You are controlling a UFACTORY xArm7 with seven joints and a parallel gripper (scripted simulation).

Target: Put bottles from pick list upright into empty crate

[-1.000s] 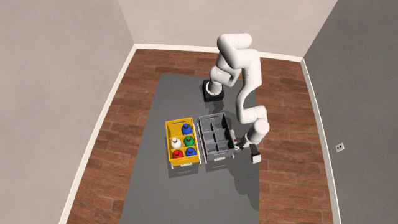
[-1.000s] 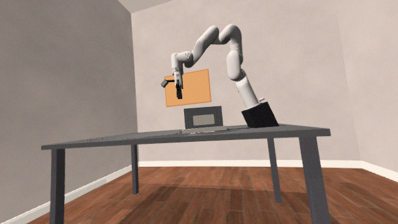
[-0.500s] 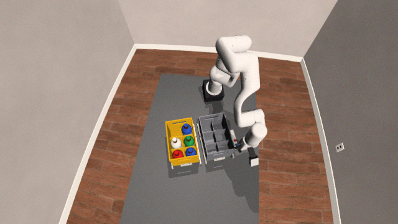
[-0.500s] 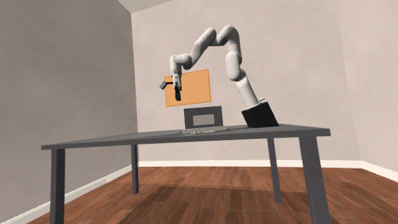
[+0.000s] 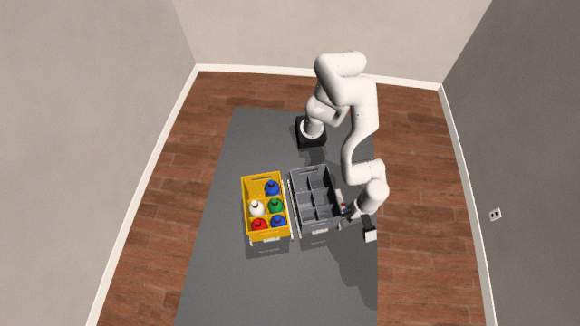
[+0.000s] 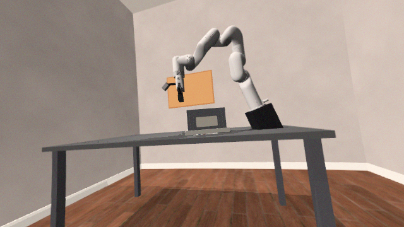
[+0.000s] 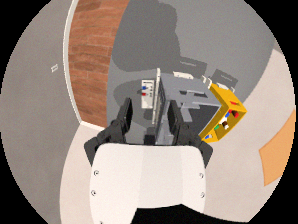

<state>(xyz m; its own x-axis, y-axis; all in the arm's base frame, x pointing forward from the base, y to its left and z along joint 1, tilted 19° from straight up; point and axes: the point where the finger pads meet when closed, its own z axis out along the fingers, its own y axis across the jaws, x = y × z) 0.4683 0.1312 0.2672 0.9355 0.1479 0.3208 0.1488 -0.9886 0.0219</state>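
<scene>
Now: the green bottle 34 cm to the right of my hand, 16 cm below it and 12 cm behind it. From my hand the other things lie so: grey crate 17 cm below, 15 cm to the right, 14 cm behind; yellow crate 39 cm to the right, 17 cm below, 11 cm behind; pick list 25 cm below, 15 cm behind, 2 cm to the right.
</scene>
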